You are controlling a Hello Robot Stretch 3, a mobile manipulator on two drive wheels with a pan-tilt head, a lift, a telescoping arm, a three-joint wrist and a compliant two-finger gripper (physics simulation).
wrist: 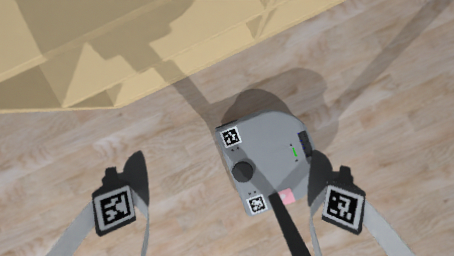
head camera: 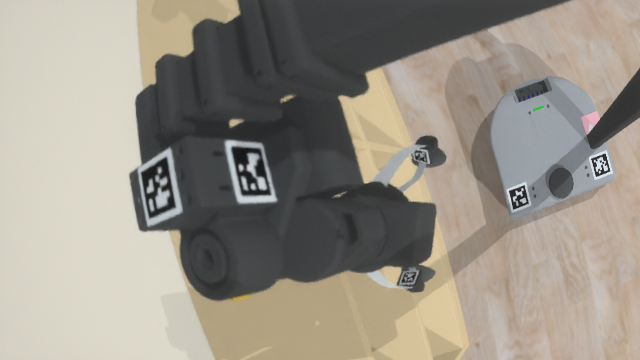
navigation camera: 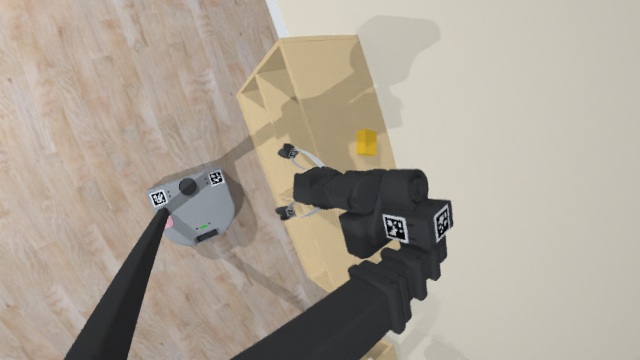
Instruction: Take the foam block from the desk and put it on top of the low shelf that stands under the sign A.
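Where they show: gripper, fingertip midpoint: (wrist: 227,169) (navigation camera: 282,181); robot's base, origin of the base link: (wrist: 241,160) (head camera: 559,181) (navigation camera: 187,185).
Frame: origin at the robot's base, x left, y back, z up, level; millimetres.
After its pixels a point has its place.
The yellow foam block (navigation camera: 366,142) @(y 18, x -595, z 655 mm) rests on top of the low wooden shelf (navigation camera: 325,57) @(y -318, x -550, z 610 mm) (head camera: 290,335) @(y -117, x -541, z 610 mm) (wrist: 200,67) @(y -16, x -411, z 46 mm), near its wall side. In the head view a thin yellow sliver of the block (head camera: 240,297) @(y -27, x -607, z 635 mm) shows below the wrist, which hides the rest. My gripper (head camera: 423,215) @(y 22, x -194, z 769 mm) (navigation camera: 285,182) @(y 22, x -194, z 769 mm) (wrist: 227,169) @(y 22, x -194, z 769 mm) is open, its fingers wide apart with no object between them. It is above the open-compartment side of the shelf, apart from the block, and points toward the floor side. The block does not show in the wrist view. The sign A and the desk do not show.
My grey base (head camera: 535,150) @(y 95, x -48, z 160 mm) (navigation camera: 200,210) @(y 116, x -14, z 159 mm) (wrist: 272,145) @(y 126, x -51, z 160 mm) stands on the wooden floor (head camera: 550,280) @(y -268, x -93, z 0 mm) (navigation camera: 100,100) @(y -504, x 252, z 0 mm) beside the shelf. The pale wall (head camera: 75,125) @(y 397, x -849, z 817 mm) (navigation camera: 525,125) @(y 61, x -824, z 1110 mm) is on its other side. My dark arm (head camera: 400,25) @(y 82, x -70, z 1118 mm) (navigation camera: 310,320) @(y 82, x -45, z 1096 mm) crosses above the shelf. Part of another wooden unit (navigation camera: 384,350) @(y 1076, x -494, z 594 mm) shows at the bottom.
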